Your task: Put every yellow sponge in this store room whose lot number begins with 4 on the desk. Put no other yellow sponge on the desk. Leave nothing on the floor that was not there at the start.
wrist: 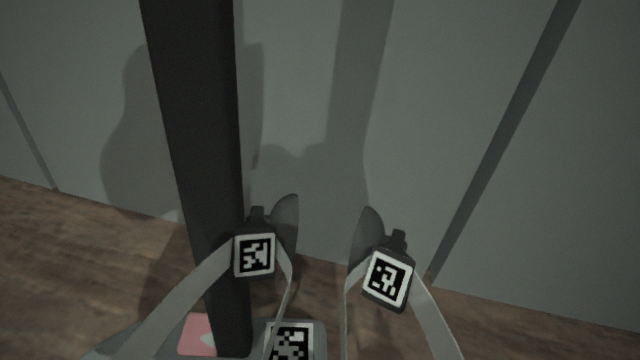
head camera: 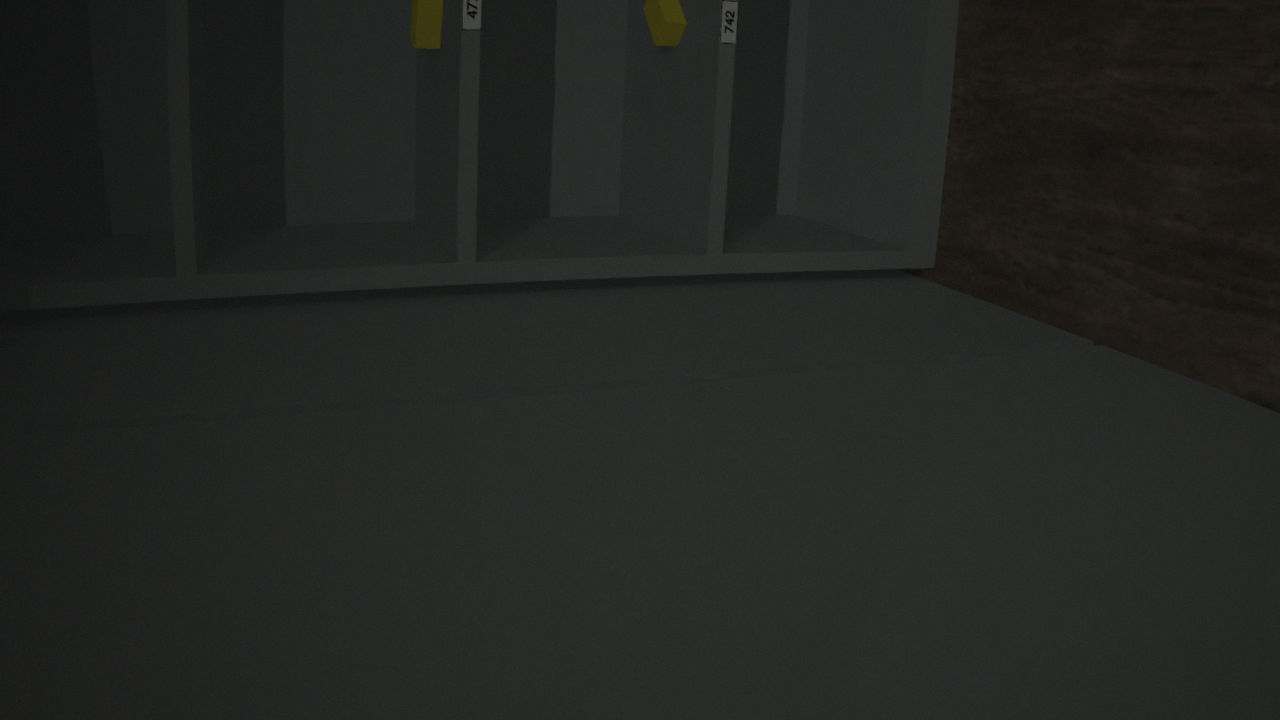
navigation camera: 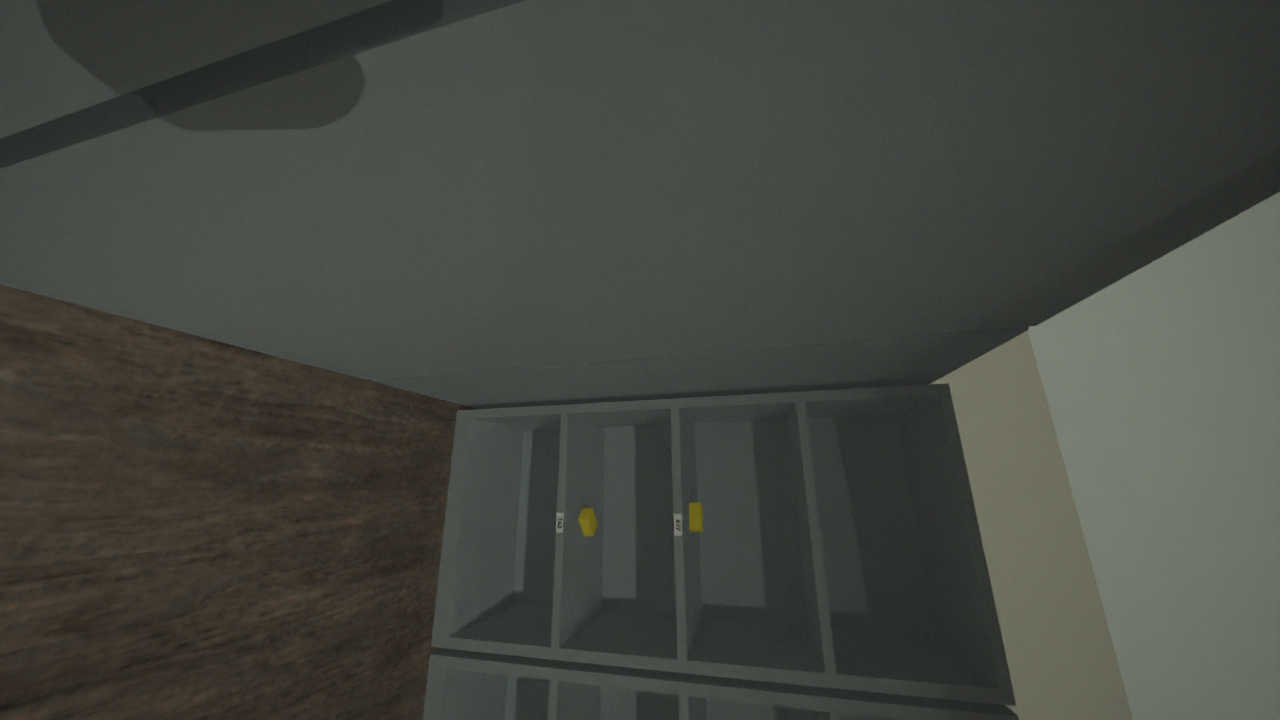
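Frame: origin at the robot's base, x ahead, y left, z up, level; centimetres.
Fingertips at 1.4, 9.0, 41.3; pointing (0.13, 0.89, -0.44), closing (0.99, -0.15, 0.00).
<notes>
Offsets run from my fingertips to a thing's top centre, as dx, dy, dz. "pt": to the spot under its first point. Level surfaces: height alone.
Two yellow sponges sit in a grey shelf unit [navigation camera: 702,535]. In the head view the left sponge {+172.4, -59.8, +62.3} [head camera: 426,23] is beside a white label {pt +152.6, -54.8, +56.1} [head camera: 472,13] that starts "47", the rest cut off. The right sponge {+171.3, -61.9, +16.6} [head camera: 665,22] is beside a label {pt +152.4, -55.8, +10.4} [head camera: 729,22] reading "742". Both sponges also show small in the navigation view, one [navigation camera: 695,516] and the other [navigation camera: 587,520]. My gripper [wrist: 326,224] appears only in the wrist view, open and empty, low over the wooden floor and facing a grey wall.
The head and navigation views are turned on their side and dim. A grey wall [head camera: 626,502] and brown wooden floor {dz -41.3} [head camera: 1119,179] border the shelf. My black mast [wrist: 199,148] stands just left of the gripper. A cream wall [navigation camera: 1036,503] flanks the shelf.
</notes>
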